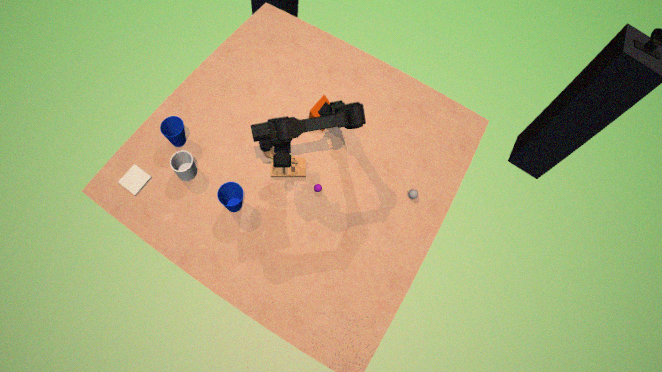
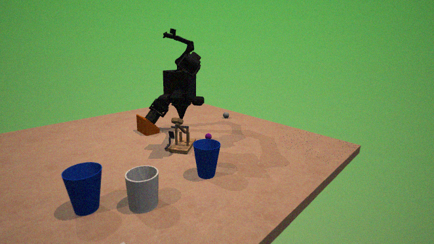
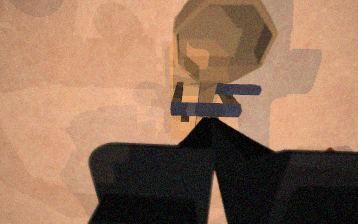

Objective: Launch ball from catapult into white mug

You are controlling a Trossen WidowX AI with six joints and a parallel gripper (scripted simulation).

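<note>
Now: gripper tip 7 cm above the wooden catapult and 2 cm to the left of it. Round my gripper tip: purple ball: 17 cm to the left, 12 cm below; white mug: 31 cm to the right, 23 cm ahead, 11 cm below; grey ball: 50 cm to the left, 20 cm behind, 12 cm below.
</note>
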